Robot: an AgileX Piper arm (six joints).
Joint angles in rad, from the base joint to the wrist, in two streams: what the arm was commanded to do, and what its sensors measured. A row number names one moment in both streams.
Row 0, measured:
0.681, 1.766, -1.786, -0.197, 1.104, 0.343
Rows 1 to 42, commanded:
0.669, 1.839, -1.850, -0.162, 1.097, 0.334
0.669, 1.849, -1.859, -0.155, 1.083, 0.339
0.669, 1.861, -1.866, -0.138, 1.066, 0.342
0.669, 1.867, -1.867, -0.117, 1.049, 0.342
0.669, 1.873, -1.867, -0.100, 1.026, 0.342
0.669, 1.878, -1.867, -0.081, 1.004, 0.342
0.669, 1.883, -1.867, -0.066, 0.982, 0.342
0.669, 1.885, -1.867, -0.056, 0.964, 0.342
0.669, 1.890, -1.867, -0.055, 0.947, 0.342
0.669, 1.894, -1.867, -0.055, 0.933, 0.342
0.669, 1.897, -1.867, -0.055, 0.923, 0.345
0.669, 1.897, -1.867, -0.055, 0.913, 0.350
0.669, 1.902, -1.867, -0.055, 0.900, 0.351
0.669, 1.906, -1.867, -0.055, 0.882, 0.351
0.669, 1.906, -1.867, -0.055, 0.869, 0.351
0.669, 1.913, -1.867, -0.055, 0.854, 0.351
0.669, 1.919, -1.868, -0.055, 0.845, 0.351
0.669, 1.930, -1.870, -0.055, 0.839, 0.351
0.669, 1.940, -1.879, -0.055, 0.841, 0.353
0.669, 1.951, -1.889, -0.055, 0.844, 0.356
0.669, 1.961, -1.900, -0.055, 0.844, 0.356
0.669, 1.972, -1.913, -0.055, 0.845, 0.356
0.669, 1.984, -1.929, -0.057, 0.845, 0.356
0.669, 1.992, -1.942, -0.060, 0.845, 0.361
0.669, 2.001, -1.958, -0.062, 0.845, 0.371
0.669, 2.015, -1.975, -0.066, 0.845, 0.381
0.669, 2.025, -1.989, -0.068, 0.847, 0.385
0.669, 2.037, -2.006, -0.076, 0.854, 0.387
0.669, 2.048, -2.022, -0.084, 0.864, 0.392
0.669, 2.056, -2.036, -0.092, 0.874, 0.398
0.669, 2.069, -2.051, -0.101, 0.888, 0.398
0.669, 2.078, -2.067, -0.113, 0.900, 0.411
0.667, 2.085, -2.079, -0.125, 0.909, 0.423
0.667, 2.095, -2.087, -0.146, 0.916, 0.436
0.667, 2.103, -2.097, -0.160, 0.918, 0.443
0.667, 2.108, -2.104, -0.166, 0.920, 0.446
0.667, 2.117, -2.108, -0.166, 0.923, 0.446
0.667, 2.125, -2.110, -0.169, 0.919, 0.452
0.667, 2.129, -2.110, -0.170, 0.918, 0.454
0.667, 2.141, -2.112, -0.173, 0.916, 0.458
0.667, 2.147, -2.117, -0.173, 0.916, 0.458
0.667, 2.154, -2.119, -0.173, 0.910, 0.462
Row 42, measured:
0.675, 2.136, -2.104, -0.160, 0.916, 0.451
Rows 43 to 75, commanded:
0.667, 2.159, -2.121, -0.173, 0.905, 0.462
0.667, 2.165, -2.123, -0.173, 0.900, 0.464
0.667, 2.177, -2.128, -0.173, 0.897, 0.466
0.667, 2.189, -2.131, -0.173, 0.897, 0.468
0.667, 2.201, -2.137, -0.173, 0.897, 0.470
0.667, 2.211, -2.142, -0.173, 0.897, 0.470
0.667, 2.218, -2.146, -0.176, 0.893, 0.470
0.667, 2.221, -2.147, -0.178, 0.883, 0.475
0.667, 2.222, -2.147, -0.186, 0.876, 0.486
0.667, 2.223, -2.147, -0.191, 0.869, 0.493
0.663, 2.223, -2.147, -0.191, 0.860, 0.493
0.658, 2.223, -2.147, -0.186, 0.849, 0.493
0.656, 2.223, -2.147, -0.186, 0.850, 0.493
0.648, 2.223, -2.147, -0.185, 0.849, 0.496
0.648, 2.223, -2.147, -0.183, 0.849, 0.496
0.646, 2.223, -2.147, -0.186, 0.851, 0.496
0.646, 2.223, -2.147, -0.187, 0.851, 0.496
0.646, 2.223, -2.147, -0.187, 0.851, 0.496
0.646, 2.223, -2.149, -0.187, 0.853, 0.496
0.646, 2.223, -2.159, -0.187, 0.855, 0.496
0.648, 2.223, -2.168, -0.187, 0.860, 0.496
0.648, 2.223, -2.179, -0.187, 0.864, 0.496
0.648, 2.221, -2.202, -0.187, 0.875, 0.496
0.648, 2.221, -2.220, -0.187, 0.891, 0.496
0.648, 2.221, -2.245, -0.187, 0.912, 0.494
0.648, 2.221, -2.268, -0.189, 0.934, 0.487
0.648, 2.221, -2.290, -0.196, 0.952, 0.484
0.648, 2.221, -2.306, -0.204, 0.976, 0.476
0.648, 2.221, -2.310, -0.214, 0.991, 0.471
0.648, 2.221, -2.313, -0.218, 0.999, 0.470
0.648, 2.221, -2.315, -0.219, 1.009, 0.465
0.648, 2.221, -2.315, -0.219, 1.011, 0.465
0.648, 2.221, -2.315, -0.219, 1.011, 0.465
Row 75, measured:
0.656, 2.242, -2.295, -0.183, 1.010, 0.477
